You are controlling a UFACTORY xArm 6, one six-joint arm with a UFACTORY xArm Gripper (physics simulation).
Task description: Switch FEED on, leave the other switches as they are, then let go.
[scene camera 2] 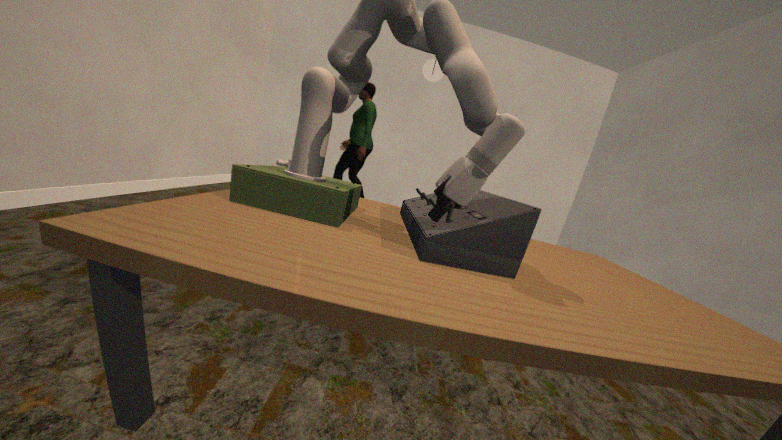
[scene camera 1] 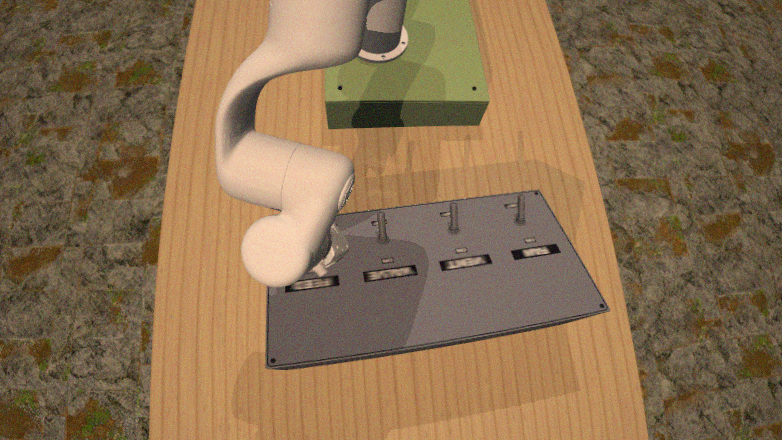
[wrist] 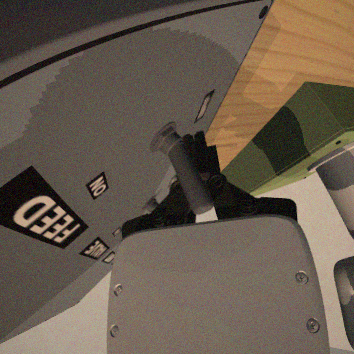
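Where they show: gripper, fingertip midpoint: (scene camera 2: 432,218) (wrist: 196,144); arm's base, origin of the base link: (scene camera 2: 305,177) (scene camera 1: 376,39) (wrist: 332,154).
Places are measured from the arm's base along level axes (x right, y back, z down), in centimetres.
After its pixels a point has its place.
The grey switch panel (scene camera 1: 349,322) @[x 17.3, y -53.5, z -6.1 cm] (scene camera 2: 470,246) @[x 28.2, y -43.2, z 3.9 cm] (wrist: 110,100) @[x 25.8, y -42.2, z -0.9 cm] carries four levers. The FEED lever (wrist: 187,172) @[x 21.3, y -39.4, z -2.2 cm] (scene camera 2: 450,212) @[x 21.3, y -39.1, z -1.9 cm] stands out from it between the ON label (wrist: 97,185) @[x 21.4, y -43.8, z -1.5 cm] and the OFF label (wrist: 204,106) @[x 20.5, y -36.1, z 2.4 cm]; its exact tilt is hard to tell. My gripper (wrist: 196,144) @[x 17.2, y -36.4, z 1.4 cm] (scene camera 2: 435,214) @[x 17.2, y -36.4, z 1.4 cm] is shut and empty, its fingertips close beside the lever on the OFF side; contact is unclear. In scene camera 1 the arm hides the FEED lever and the fingertips. The FEED label (scene camera 1: 312,283) @[x 21.4, y -46.1, z -2.6 cm] (wrist: 45,215) @[x 22.5, y -46.0, z -2.6 cm] is partly visible.
The VALVE lever (scene camera 1: 381,227) @[x 8.9, y -39.6, z -1.8 cm], VENT lever (scene camera 1: 453,218) @[x -2.9, y -40.8, z -1.7 cm] and FAN lever (scene camera 1: 520,210) @[x -14.8, y -42.0, z -1.5 cm] stand along the same row. The green base block (scene camera 1: 407,114) @[x -2.6, y -15.7, z 5.2 cm] (scene camera 2: 284,199) @[x 10.1, y 2.7, z 5.7 cm] stands behind the panel on the wooden table (scene camera 1: 207,328) @[x 42.3, y -47.2, z 9.9 cm] (scene camera 2: 306,262) @[x 36.1, y -8.7, z 9.9 cm]. A person in green (scene camera 2: 362,128) is in the background.
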